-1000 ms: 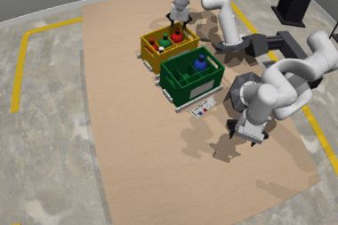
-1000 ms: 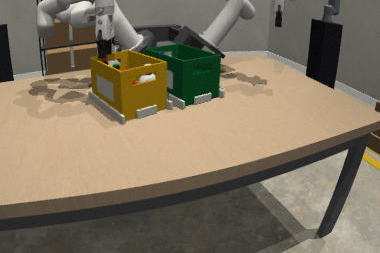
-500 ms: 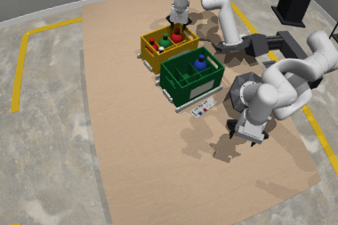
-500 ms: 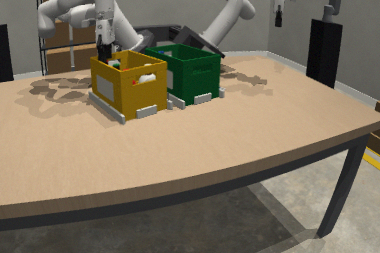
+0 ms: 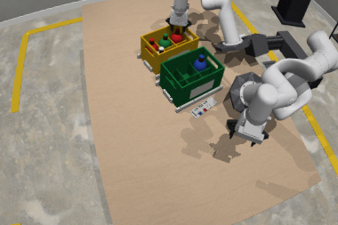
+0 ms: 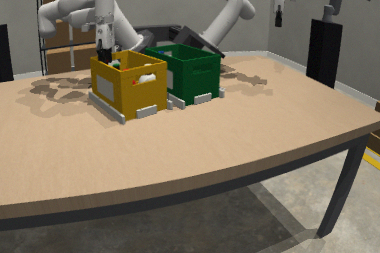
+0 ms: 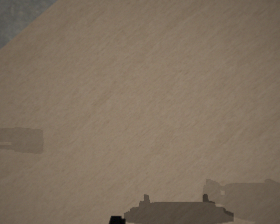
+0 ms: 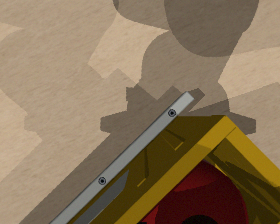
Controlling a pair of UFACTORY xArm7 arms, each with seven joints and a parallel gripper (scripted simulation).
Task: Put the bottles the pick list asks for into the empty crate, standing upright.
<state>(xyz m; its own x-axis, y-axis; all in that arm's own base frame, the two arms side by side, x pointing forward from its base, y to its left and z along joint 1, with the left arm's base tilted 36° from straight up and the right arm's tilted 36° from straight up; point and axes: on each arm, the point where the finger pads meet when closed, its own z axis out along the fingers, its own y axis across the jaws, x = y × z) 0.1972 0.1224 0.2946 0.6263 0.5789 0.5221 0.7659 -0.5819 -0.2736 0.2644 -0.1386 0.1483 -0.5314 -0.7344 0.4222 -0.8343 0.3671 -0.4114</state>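
Note:
Right now the green bottle is 8 cm ahead of my right hand, 5 cm to the left of it and 7 cm below it. The rest, counted from my right hand: yellow crate: 5 cm ahead, 8 cm to the left, 8 cm below; white bottle: 10 cm ahead, 17 cm to the left, 7 cm below; blue bottle: 10 cm behind, 23 cm to the left, 7 cm below.

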